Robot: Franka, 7 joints.
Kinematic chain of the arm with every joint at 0, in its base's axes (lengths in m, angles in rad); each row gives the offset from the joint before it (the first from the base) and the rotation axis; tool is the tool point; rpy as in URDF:
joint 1: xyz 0 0 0.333 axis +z
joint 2: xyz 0 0 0 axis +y
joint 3: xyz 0 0 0.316 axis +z
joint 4: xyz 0.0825 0 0 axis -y
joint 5: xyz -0.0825 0 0.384 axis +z
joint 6: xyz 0 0 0 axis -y
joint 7: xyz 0.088 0 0 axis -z
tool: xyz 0 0 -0.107 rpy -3.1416 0 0
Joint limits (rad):
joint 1: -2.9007..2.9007
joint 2: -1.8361..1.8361
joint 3: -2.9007..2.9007
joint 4: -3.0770..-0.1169
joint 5: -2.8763..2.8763
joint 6: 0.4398..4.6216
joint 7: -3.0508..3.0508
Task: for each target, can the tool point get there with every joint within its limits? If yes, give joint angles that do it. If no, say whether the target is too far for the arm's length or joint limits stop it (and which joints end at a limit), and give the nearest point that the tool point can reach.
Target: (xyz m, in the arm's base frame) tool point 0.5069 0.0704 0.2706
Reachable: yes | joints -1.7272 -0.5230 1.8137 -2.3204 -1.7085 2.7290 -0.5220
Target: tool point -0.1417 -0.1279 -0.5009
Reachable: no: joint limits stop it (at a limit: joint 2) | nearest point -0.1565 -0.1413 -0.3558 | short by 0.146 m
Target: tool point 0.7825 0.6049 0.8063
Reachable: no: too far | nearest point 0.6122 0.4733 0.7033 | short by 0.239 m
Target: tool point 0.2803 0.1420 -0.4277
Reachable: no: joint limits stop it (at a limit: joint 2) | nearest point 0.2772 0.1404 -0.3601 | short by 0.068 m
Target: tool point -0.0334 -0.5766 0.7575
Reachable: yes | joints 0.3938 -0.9156 -1.0620 -1.3666 -1.2001 1.6456 -0.2995
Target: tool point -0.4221 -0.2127 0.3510
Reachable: yes | joints 2.1728 -0.2368 1.6030 -2.5715 0.8513 3.3467 -1.6017
